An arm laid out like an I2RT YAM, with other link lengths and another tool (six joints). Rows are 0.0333 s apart.
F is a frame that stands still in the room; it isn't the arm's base.
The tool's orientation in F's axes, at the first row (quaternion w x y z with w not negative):
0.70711 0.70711 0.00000 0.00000
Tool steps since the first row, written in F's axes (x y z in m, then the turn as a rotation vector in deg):
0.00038 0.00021 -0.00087 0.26 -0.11 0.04
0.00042 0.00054 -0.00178 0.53 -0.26 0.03
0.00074 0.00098 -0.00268 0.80 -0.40 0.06
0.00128 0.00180 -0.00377 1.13 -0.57 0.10
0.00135 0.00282 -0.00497 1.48 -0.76 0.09
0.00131 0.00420 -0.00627 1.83 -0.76 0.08
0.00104 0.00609 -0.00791 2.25 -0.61 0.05
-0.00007 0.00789 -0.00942 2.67 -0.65 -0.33
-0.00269 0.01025 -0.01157 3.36 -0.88 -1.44
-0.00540 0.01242 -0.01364 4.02 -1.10 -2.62
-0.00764 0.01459 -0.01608 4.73 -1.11 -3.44
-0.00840 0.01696 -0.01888 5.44 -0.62 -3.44
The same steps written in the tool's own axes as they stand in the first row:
0.00038 -0.00087 -0.00021 0.26 0.04 0.11
0.00042 -0.00178 -0.00054 0.53 0.03 0.26
0.00074 -0.00268 -0.00098 0.80 0.06 0.40
0.00128 -0.00377 -0.00180 1.13 0.10 0.57
0.00135 -0.00497 -0.00282 1.48 0.09 0.76
0.00131 -0.00627 -0.00420 1.83 0.08 0.76
0.00104 -0.00791 -0.00609 2.25 0.05 0.61
-0.00007 -0.00942 -0.00789 2.67 -0.33 0.65
-0.00269 -0.01157 -0.01025 3.36 -1.44 0.88
-0.00540 -0.01364 -0.01242 4.02 -2.62 1.10
-0.00764 -0.01608 -0.01459 4.73 -3.44 1.11
-0.00840 -0.01888 -0.01696 5.44 -3.44 0.62

